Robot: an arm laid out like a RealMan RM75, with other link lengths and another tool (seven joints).
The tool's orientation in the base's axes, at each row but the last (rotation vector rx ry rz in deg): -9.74 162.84 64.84; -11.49 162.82 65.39; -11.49 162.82 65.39; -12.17 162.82 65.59; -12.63 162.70 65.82; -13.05 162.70 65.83; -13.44 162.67 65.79; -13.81 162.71 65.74; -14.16 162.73 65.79; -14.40 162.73 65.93; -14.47 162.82 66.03; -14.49 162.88 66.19
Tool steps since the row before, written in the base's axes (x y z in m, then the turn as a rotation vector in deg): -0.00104 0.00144 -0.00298 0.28 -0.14 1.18; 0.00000 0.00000 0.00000 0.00 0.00 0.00; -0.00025 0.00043 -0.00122 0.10 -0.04 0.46; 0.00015 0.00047 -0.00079 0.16 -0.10 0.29; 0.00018 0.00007 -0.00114 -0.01 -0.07 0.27; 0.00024 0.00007 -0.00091 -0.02 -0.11 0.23; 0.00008 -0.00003 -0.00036 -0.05 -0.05 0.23; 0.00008 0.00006 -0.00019 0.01 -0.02 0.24; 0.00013 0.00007 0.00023 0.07 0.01 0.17; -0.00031 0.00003 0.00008 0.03 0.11 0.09; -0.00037 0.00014 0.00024 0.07 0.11 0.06; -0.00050 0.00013 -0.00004 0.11 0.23 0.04
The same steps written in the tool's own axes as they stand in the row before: 0.00126 -0.00085 0.00312 -0.40 0.66 -0.94; 0.00000 0.00000 0.00000 0.00 0.00 0.00; 0.00035 -0.00049 0.00117 -0.15 0.27 -0.36; -0.00010 -0.00023 0.00090 -0.18 0.10 -0.28; -0.00005 -0.00076 0.00087 -0.01 0.14 -0.24; -0.00014 -0.00061 0.00070 0.00 0.08 -0.24; -0.00003 -0.00028 0.00024 0.03 0.13 -0.20; -0.00006 -0.00010 0.00018 -0.04 0.15 -0.19; -0.00016 0.00018 -0.00012 -0.09 0.11 -0.12; 0.00029 0.00013 -0.00004 -0.05 0.13 0.01; 0.00032 0.00033 -0.00007 -0.09 0.11 0.03; 0.00048 0.00015 0.00012 -0.14 0.17 0.13
